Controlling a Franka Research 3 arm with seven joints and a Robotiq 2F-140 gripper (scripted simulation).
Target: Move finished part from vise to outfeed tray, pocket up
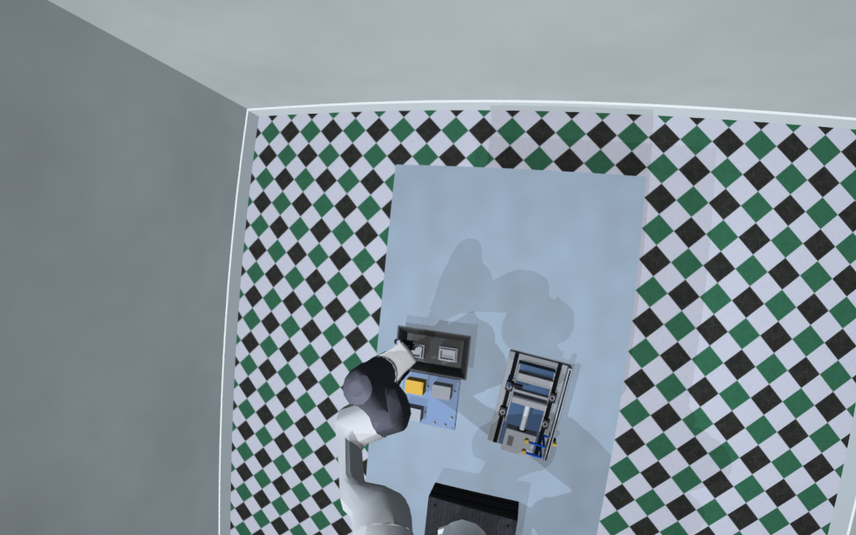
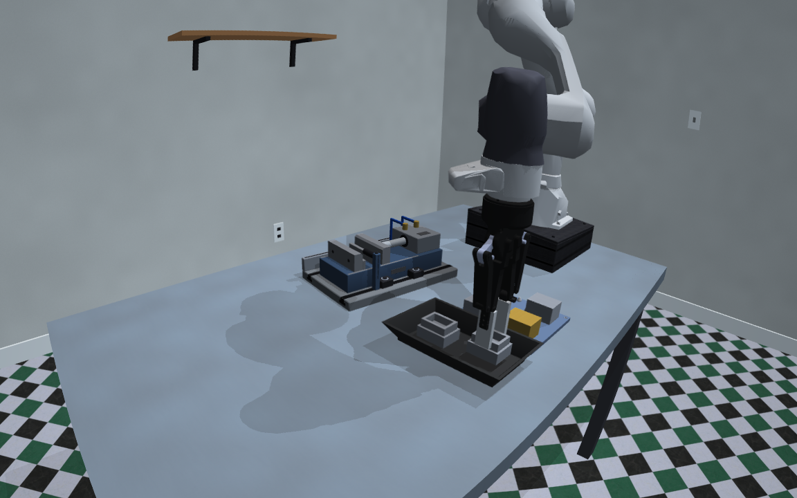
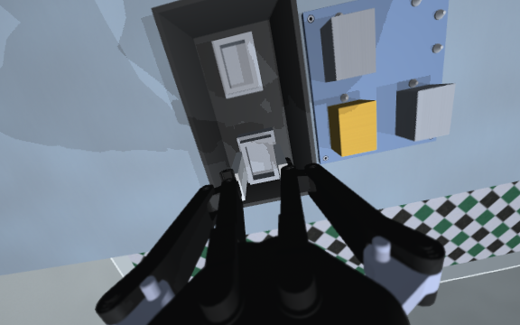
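My gripper is now 12 cm past the yellow block, 2 cm to the left of it and 6 cm above it. The rest, counted from my hand: blue fixture plate 16 cm behind, 6 cm to the right, 8 cm below.
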